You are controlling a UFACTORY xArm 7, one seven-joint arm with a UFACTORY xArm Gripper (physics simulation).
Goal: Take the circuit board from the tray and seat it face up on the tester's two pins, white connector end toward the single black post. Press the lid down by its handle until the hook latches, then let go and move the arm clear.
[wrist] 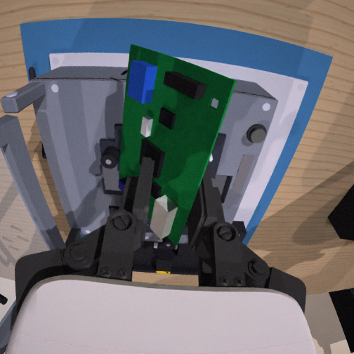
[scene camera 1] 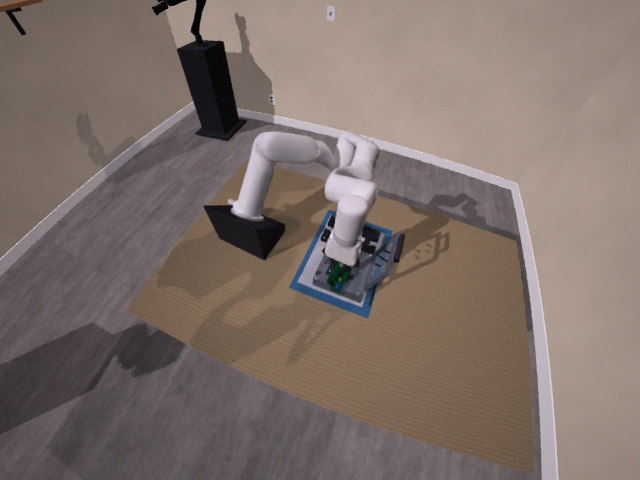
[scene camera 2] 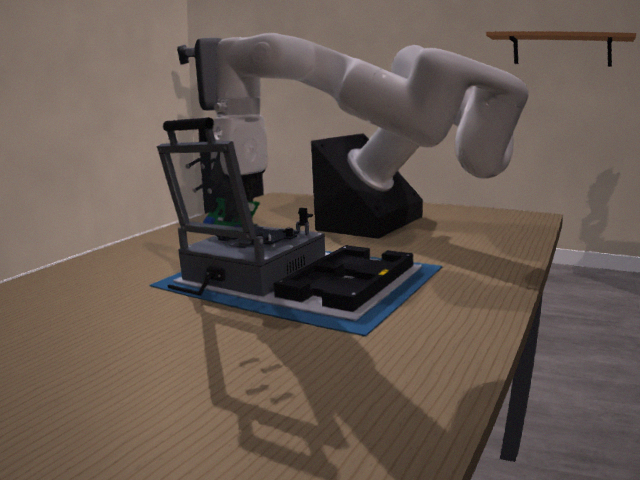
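Where they show: gripper, fingertip midpoint: (scene camera 1: 338, 269); arm's base at its link origin: (scene camera 1: 247, 215) (scene camera 2: 369, 171).
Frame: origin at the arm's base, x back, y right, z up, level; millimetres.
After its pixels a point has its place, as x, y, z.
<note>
The green circuit board (scene camera 1: 333, 277) (scene camera 2: 219, 208) (wrist: 185, 135) is between the fingers of my gripper (scene camera 1: 342, 267) @[-382, 90, -23] (scene camera 2: 236, 204) @[-382, 90, -23] (wrist: 171, 178), which is shut on it. The board is tilted and turned over the grey tester (scene camera 2: 242, 274) @[-500, 5, -87] (wrist: 75, 120), component side facing the wrist camera. Its white connector end is nearest the gripper's base, its blue block at the far end. The lid (scene camera 2: 173, 186) @[-512, 119, 47] (wrist: 22, 170) stands raised, with its black handle (scene camera 1: 399, 248) @[-533, 67, 152] (scene camera 2: 188, 124) @[-543, 49, 145] on top. The black hook (scene camera 2: 302, 215) @[-337, -12, -31] stands upright on the tester. The board and fingers hide the pins.
The black tray (scene camera 2: 343, 302) @[-503, -165, -106] lies beside the tester on a white plate and blue mat (scene camera 1: 330, 299) @[-386, 163, -122] (scene camera 2: 367, 326) @[-532, -213, -122] (wrist: 175, 35). The arm's black wedge base (scene camera 1: 235, 235) @[12, 80, -28] (scene camera 2: 341, 206) @[-109, 23, -63] stands behind. A round knob (wrist: 256, 133) rises from the tester's corner.
</note>
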